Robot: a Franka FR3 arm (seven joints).
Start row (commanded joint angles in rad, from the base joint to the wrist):
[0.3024, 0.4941, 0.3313, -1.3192, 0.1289, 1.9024, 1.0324]
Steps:
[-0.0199, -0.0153, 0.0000, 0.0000, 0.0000, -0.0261, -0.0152]
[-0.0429, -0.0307, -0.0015, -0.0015, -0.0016, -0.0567, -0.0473]
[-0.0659, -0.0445, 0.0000, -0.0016, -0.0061, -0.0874, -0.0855]
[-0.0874, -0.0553, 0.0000, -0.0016, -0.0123, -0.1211, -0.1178]
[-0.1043, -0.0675, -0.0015, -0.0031, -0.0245, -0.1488, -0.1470]
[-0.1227, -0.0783, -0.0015, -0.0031, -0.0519, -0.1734, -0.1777]
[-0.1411, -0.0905, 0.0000, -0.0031, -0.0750, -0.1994, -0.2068]
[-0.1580, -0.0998, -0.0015, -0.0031, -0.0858, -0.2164, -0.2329]
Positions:
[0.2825, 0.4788, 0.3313, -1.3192, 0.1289, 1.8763, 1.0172]
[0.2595, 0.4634, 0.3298, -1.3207, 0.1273, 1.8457, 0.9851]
[0.2365, 0.4496, 0.3313, -1.3208, 0.1228, 1.8150, 0.9469]
[0.2150, 0.4388, 0.3313, -1.3208, 0.1166, 1.7813, 0.9146]
[0.1981, 0.4266, 0.3298, -1.3223, 0.1044, 1.7536, 0.8854]
[0.1797, 0.4158, 0.3298, -1.3223, 0.0770, 1.7290, 0.8547]
[0.1613, 0.4036, 0.3313, -1.3223, 0.0539, 1.7030, 0.8256]
[0.1444, 0.3943, 0.3298, -1.3223, 0.0431, 1.6860, 0.7995]

